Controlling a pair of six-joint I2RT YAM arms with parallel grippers.
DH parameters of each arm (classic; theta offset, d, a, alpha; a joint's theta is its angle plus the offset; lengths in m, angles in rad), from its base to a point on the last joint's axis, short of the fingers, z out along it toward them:
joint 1: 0 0.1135 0.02 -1.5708
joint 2: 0 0 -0.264 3.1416
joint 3: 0.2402 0 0.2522 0
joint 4: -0.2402 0 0.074 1.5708
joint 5: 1.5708 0 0 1.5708
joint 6: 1.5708 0.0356 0 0
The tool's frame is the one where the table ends.
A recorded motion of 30 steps. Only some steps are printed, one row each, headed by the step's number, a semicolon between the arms.
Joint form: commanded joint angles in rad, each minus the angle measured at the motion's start. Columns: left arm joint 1, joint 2, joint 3, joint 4, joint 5, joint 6; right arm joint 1, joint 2, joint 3, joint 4, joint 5, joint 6.
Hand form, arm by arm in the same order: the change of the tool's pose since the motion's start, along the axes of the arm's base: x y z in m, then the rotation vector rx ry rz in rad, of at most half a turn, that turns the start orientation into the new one. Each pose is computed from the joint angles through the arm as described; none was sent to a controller.
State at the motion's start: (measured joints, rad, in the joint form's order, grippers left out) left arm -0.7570 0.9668 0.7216 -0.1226 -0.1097 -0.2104; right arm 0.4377 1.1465 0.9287 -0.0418 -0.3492 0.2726
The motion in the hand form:
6: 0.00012 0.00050 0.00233 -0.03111 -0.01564 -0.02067; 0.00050 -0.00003 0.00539 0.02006 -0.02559 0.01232
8: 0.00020 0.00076 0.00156 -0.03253 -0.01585 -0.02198; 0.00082 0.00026 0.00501 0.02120 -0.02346 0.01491
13: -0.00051 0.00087 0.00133 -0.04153 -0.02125 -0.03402; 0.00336 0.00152 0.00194 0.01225 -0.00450 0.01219
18: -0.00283 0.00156 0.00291 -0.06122 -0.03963 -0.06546; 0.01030 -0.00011 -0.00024 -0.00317 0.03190 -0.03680
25: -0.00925 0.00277 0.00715 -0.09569 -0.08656 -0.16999; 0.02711 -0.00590 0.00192 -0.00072 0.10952 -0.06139
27: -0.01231 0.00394 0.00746 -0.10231 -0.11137 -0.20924; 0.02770 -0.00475 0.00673 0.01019 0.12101 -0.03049
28: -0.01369 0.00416 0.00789 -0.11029 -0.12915 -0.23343; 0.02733 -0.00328 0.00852 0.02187 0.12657 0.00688
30: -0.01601 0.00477 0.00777 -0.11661 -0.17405 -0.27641; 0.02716 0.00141 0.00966 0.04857 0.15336 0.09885
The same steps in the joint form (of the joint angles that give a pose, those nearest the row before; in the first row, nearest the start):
6: 0.0067 -0.0072 -0.0068 0.0321 0.0298 -0.0018; -0.0030 -0.0008 0.0071 0.0251 -0.0166 0.0037
8: 0.0083 -0.0079 -0.0106 0.0363 0.0328 -0.0017; -0.0028 0.0011 0.0070 0.0261 -0.0195 0.0051
13: 0.0085 -0.0124 -0.0174 0.0489 0.0453 -0.0004; -0.0022 0.0146 0.0113 0.0146 -0.0162 0.0057
18: 0.0085 -0.0271 -0.0282 0.0724 0.0756 0.0075; -0.0138 0.0396 0.0327 -0.0177 0.0194 0.0172
25: 0.0085 -0.0612 -0.0485 0.1172 0.1734 0.0430; -0.0594 0.1006 0.1043 -0.0892 -0.0108 0.0442
27: 0.0085 -0.0781 -0.0626 0.1368 0.2079 0.0638; -0.0605 0.1073 0.1288 -0.1108 -0.0457 0.0490
28: 0.0085 -0.0853 -0.0710 0.1558 0.2299 0.0747; -0.0596 0.1103 0.1367 -0.1146 -0.0844 0.0510
30: 0.0092 -0.0984 -0.0911 0.1984 0.2666 0.1069; -0.0546 0.1239 0.1516 -0.1238 -0.1781 0.0599

